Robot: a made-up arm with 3 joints. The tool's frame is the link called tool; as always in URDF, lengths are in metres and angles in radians. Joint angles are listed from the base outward. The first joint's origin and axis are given. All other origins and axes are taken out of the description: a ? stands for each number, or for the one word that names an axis. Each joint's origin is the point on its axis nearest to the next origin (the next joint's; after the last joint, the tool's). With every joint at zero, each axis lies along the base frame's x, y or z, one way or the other. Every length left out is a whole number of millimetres.
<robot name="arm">
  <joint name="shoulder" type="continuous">
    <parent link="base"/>
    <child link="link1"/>
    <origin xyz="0 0 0.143"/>
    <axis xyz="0 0 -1"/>
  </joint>
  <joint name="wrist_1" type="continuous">
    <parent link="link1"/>
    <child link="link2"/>
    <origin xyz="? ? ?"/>
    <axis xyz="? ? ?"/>
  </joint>
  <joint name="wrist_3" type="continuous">
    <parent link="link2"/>
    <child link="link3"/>
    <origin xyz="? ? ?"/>
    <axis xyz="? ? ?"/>
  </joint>
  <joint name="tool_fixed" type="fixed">
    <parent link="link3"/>
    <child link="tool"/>
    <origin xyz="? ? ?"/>
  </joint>
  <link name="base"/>
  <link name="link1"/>
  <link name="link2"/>
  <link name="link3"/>
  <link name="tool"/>
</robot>
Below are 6 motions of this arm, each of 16 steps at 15 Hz.
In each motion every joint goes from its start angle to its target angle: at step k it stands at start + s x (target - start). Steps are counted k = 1, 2, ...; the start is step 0. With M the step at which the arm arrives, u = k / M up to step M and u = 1 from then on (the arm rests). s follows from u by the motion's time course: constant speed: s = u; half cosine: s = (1 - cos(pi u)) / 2; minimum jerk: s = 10 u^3 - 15 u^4 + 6 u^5.
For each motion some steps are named. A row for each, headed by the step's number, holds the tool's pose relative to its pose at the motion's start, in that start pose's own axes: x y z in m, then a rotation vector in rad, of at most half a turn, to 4 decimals.
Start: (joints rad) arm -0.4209 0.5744 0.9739
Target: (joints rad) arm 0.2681 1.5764 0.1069
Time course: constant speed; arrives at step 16
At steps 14, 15, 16:
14: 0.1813 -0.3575 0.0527 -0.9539 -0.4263 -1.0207
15: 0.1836 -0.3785 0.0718 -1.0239 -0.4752 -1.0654
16: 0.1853 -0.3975 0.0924 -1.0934 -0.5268 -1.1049

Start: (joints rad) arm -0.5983 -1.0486 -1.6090
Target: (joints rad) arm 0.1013 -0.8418 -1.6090
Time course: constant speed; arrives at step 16
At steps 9, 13, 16:
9: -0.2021 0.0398 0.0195 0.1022 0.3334 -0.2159
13: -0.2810 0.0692 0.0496 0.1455 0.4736 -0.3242
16: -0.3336 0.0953 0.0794 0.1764 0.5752 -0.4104

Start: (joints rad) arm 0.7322 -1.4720 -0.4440
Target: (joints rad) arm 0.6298 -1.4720 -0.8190
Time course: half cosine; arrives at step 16
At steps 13, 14, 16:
13: 0.0533 -0.0729 -0.0006 -0.0765 -0.0541 -0.3339
14: 0.0558 -0.0768 -0.0003 -0.0799 -0.0576 -0.3507
16: 0.0578 -0.0800 0.0000 -0.0827 -0.0605 -0.3646

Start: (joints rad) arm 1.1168 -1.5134 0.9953
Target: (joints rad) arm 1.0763 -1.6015 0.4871
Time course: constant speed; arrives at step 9
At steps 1, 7, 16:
1: 0.0014 -0.0019 0.0008 0.0055 0.0093 -0.0562
7: 0.0058 -0.0190 0.0040 0.0272 0.0709 -0.3943
16: 0.0053 -0.0266 0.0044 0.0299 0.0933 -0.5073

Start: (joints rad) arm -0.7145 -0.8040 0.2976
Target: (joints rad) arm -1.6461 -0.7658 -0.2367
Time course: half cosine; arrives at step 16
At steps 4, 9, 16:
4: -0.0187 -0.0725 -0.0075 -0.0961 0.0196 0.0168
9: -0.0314 -0.2989 0.0169 -0.3933 0.0323 0.0757
16: 0.0152 -0.4788 0.0930 -0.6474 -0.0151 0.1439

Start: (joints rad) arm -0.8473 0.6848 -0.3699
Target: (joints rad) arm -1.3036 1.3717 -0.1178
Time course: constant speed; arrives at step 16
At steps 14, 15, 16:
14: 0.1199 0.0823 0.0746 0.4816 -0.4893 0.4358
15: 0.1261 0.0881 0.0839 0.5176 -0.5260 0.4582
16: 0.1320 0.0937 0.0937 0.5538 -0.5629 0.4792

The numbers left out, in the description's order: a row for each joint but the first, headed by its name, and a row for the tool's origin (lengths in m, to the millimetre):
wrist_1: xyz -0.253 0.002 0, axis 0 -1 0
wrist_3: xyz -0.083 0 -0.332, axis 0 0 1
tool: xyz 0.053 0.098 0

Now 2 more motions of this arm.
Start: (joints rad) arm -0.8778 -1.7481 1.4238
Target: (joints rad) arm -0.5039 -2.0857 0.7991
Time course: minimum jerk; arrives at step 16
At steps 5, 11, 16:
5: 0.0431 0.0195 0.0170 0.0728 -0.0523 -0.0985
11: 0.1703 0.0771 0.1012 0.3698 -0.1623 -0.4098
16: 0.1980 0.0904 0.1292 0.4600 -0.1704 -0.4849

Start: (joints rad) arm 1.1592 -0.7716 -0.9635
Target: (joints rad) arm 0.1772 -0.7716 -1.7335
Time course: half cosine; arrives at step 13
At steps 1, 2, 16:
1: 0.0065 -0.0045 -0.0001 -0.0056 -0.0082 -0.0010
2: 0.0258 -0.0172 0.0001 -0.0217 -0.0327 -0.0038
16: 0.4674 -0.1177 0.1874 -0.1477 -0.6536 -0.0366

